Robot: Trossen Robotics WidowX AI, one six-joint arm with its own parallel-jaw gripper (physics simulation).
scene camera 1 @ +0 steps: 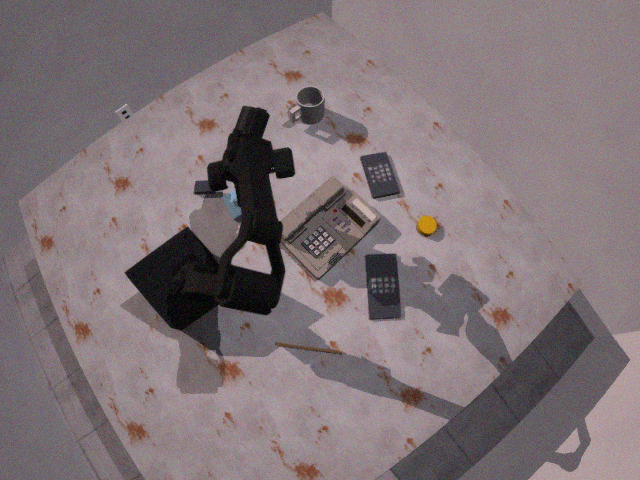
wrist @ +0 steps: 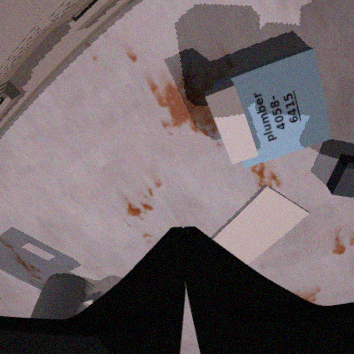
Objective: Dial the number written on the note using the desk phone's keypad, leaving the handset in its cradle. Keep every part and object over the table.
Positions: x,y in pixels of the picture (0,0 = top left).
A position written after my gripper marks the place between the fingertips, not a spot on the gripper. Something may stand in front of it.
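A pale card is visible in the wrist view (pixel 269 215). My gripper appears in that same view, the wrist view (pixel 182 238), and in scene camera 1 (pixel 257 175).
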